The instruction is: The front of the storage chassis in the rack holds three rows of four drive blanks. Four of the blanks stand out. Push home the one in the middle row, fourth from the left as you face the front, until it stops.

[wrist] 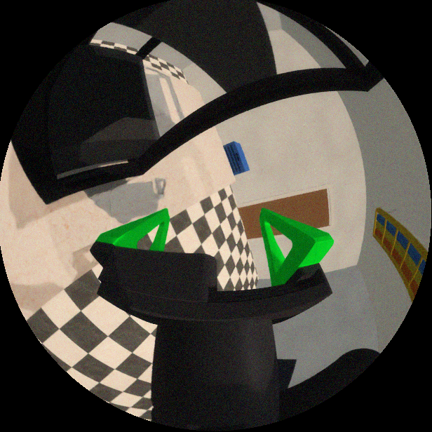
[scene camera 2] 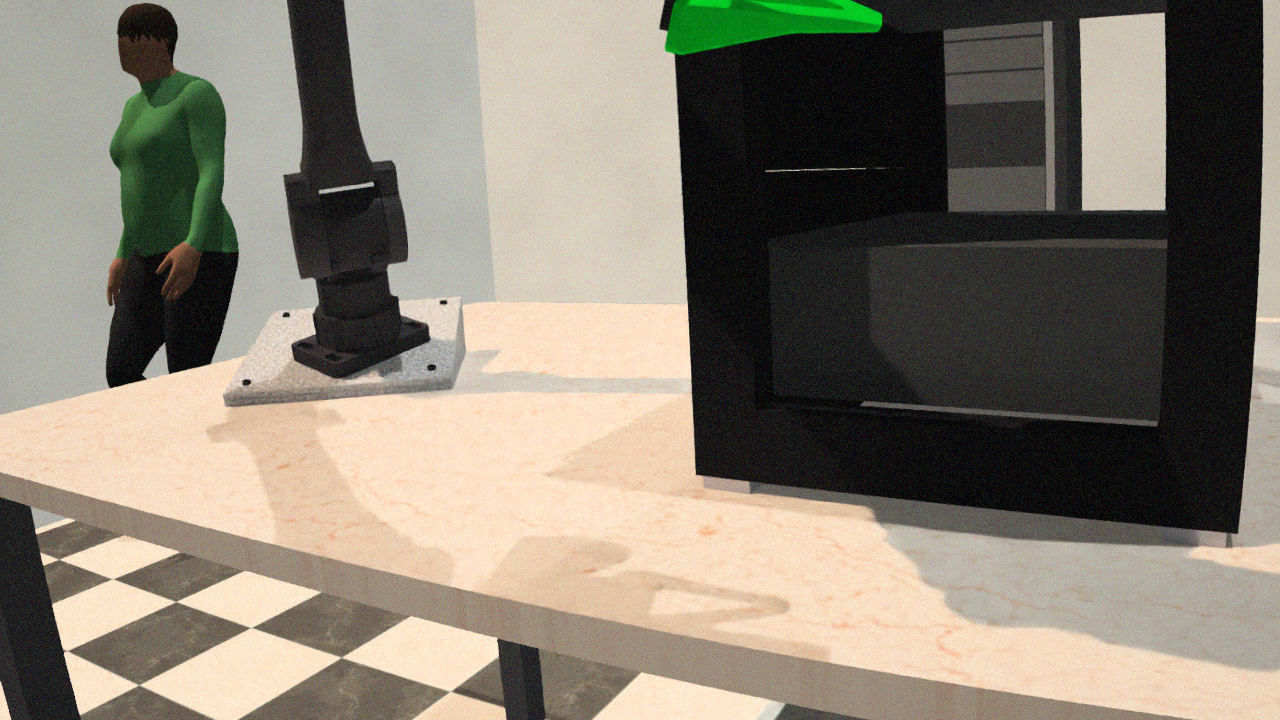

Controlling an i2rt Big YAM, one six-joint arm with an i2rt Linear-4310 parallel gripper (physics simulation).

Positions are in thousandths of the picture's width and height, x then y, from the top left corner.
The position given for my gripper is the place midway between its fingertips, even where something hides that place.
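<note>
Black rack (scene camera 2: 632, 406) (wrist: 235, 258) present in the scene. My gripper (wrist: 497, 494) likewise visible.
</note>
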